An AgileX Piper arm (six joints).
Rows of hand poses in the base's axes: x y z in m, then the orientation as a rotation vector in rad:
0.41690, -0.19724, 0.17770, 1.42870, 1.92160, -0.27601
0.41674, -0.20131, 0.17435, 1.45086, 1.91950, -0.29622
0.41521, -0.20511, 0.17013, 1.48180, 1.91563, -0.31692
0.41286, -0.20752, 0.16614, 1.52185, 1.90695, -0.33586
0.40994, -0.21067, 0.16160, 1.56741, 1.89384, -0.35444
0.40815, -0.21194, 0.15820, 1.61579, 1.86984, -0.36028
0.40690, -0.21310, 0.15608, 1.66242, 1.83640, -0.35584
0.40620, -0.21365, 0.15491, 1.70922, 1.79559, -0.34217
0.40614, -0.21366, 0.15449, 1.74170, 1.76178, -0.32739
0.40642, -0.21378, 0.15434, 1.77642, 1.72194, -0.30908
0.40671, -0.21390, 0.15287, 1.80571, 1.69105, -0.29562
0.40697, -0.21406, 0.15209, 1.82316, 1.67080, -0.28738
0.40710, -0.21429, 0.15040, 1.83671, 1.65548, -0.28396
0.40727, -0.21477, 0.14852, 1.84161, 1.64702, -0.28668
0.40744, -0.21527, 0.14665, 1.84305, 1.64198, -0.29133
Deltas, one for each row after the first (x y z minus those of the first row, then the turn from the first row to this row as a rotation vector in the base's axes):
-0.00016, -0.00407, -0.00335, 0.00030, 0.01427, -0.02038
-0.00169, -0.00787, -0.00757, 0.00449, 0.02998, -0.04688
-0.00404, -0.01028, -0.01156, 0.01274, 0.04408, -0.08009
-0.00696, -0.01343, -0.01610, 0.02268, 0.05681, -0.11798
-0.00875, -0.01470, -0.01950, 0.03654, 0.05675, -0.15791
-0.01000, -0.01586, -0.02162, 0.05127, 0.04504, -0.19751
-0.01070, -0.01641, -0.02279, 0.06846, 0.02442, -0.23763
-0.01076, -0.01642, -0.02321, 0.08143, 0.00420, -0.26634
-0.01048, -0.01654, -0.02336, 0.09571, -0.02063, -0.29801
-0.01019, -0.01666, -0.02483, 0.10820, -0.03823, -0.32429
-0.00993, -0.01682, -0.02561, 0.11527, -0.04987, -0.34072
-0.00980, -0.01705, -0.02730, 0.11945, -0.05705, -0.35416
-0.00963, -0.01753, -0.02918, 0.11787, -0.05966, -0.36136
-0.00946, -0.01803, -0.03105, 0.11449, -0.06025, -0.36562

